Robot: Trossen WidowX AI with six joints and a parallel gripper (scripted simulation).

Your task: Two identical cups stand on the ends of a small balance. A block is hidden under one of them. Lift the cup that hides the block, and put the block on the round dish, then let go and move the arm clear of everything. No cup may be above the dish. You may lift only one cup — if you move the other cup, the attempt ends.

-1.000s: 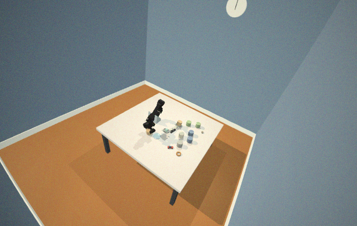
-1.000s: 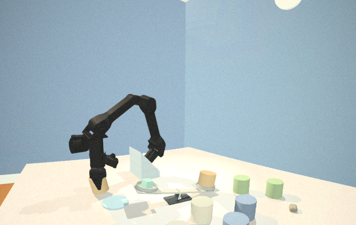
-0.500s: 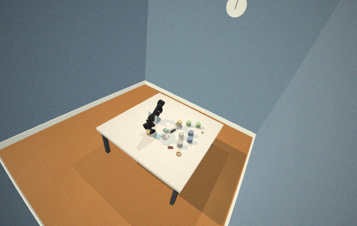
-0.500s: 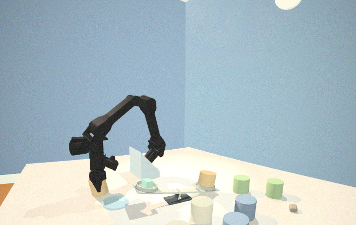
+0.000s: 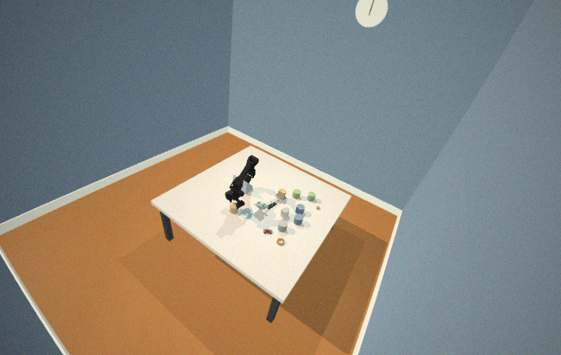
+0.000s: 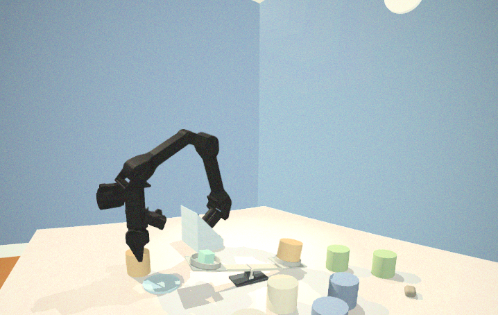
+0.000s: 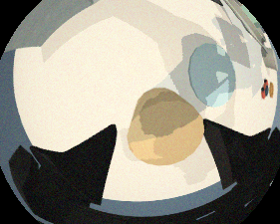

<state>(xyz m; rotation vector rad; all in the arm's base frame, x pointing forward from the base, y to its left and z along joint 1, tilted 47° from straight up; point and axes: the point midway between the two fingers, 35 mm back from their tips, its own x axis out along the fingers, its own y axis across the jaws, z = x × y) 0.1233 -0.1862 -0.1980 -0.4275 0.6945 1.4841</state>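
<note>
Now: the orange cup 2 cm to the right of my gripper tip and 1 cm below it. Round my gripper tip: round light-blue dish 10 cm ahead, 4 cm to the left, 5 cm below; then teal block 17 cm ahead, 14 cm to the left, 4 cm above; then red toy car 35 cm ahead, 4 cm below.
</note>
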